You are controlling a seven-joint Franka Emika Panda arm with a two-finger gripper.
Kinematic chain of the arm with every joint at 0, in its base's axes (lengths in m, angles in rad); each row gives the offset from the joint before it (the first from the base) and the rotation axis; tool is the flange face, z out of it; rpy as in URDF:
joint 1: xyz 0 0 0.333 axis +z
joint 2: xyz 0 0 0 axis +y
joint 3: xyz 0 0 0.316 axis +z
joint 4: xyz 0.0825 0 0 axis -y
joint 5: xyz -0.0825 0 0.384 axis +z
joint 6: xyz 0 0 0 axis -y
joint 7: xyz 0.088 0 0 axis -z
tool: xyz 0 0 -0.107 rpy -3.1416 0 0
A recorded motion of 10 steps. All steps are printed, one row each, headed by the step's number.
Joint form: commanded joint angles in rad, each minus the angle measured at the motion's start. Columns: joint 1, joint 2, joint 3, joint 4, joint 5, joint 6, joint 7.
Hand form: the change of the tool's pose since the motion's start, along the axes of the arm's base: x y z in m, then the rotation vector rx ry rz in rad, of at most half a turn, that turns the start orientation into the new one. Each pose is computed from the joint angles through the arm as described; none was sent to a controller.
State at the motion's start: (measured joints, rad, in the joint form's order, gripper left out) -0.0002 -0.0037 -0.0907 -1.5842 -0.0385 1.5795 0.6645
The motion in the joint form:
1: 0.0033 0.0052 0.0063 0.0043 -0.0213 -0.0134 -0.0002
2: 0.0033 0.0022 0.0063 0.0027 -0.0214 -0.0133 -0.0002
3: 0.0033 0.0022 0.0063 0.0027 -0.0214 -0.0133 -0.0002
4: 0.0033 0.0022 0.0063 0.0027 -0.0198 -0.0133 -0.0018
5: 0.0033 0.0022 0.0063 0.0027 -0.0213 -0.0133 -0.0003
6: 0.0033 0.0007 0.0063 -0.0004 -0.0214 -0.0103 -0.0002
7: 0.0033 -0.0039 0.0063 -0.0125 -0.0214 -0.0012 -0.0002
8: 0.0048 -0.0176 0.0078 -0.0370 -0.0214 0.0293 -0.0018
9: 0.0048 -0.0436 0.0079 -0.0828 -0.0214 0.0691 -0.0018
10: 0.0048 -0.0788 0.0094 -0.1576 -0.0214 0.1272 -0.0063
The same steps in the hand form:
1: 0.0005 0.0031 -0.0019 -0.0205 0.0161 0.0094
2: -0.0004 0.0031 -0.0010 -0.0204 0.0146 0.0094
3: -0.0004 0.0031 -0.0010 -0.0204 0.0146 0.0094
4: -0.0004 0.0033 -0.0010 -0.0188 0.0145 0.0109
5: -0.0004 0.0031 -0.0010 -0.0203 0.0146 0.0094
6: -0.0006 0.0031 -0.0014 -0.0204 0.0132 0.0095
7: -0.0013 0.0031 -0.0038 -0.0202 0.0116 0.0100
8: -0.0026 0.0047 -0.0052 -0.0207 -0.0080 0.0163
9: -0.0074 0.0048 -0.0092 -0.0202 -0.0280 0.0186
10: -0.0145 0.0059 -0.0208 -0.0188 -0.0463 0.0279

